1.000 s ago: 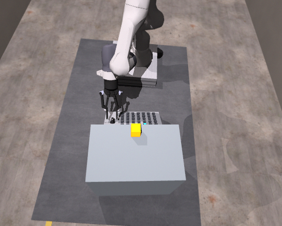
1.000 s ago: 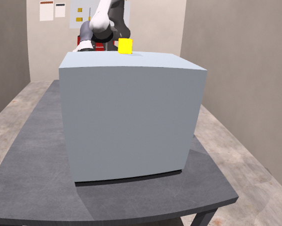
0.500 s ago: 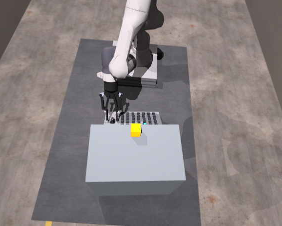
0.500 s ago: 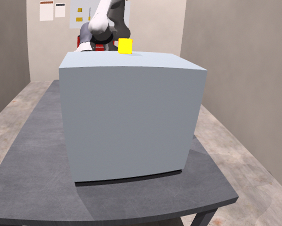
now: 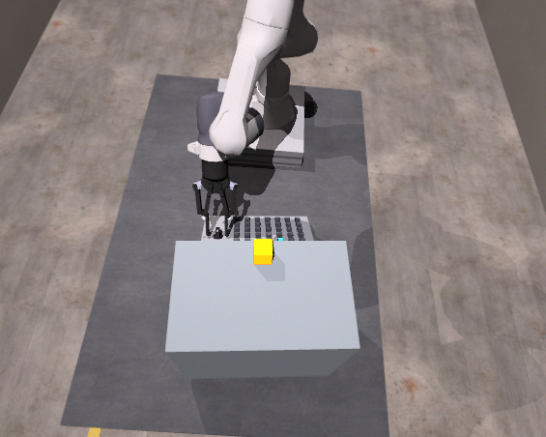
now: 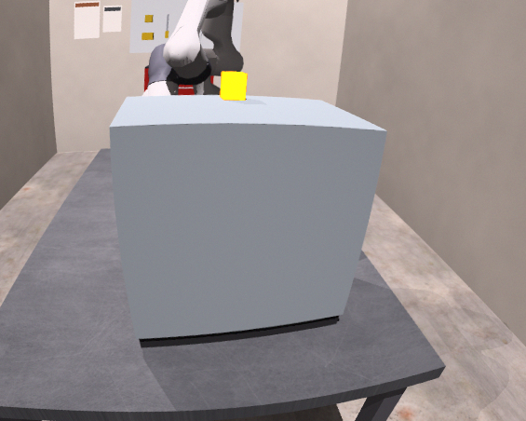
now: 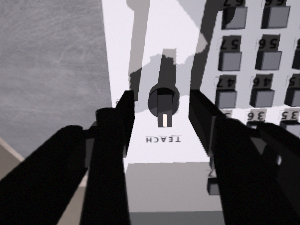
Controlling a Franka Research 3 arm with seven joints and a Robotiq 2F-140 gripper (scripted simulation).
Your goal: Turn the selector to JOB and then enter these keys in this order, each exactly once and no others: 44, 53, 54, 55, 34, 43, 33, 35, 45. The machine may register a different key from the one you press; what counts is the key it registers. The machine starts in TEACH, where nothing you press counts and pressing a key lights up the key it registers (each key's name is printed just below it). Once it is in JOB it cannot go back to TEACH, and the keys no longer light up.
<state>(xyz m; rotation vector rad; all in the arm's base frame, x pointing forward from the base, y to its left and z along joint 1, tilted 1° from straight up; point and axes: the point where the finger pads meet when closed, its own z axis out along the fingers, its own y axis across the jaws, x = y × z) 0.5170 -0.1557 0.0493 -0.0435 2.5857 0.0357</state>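
My gripper is now 20 mm short of the black selector knob and 20 mm above it.
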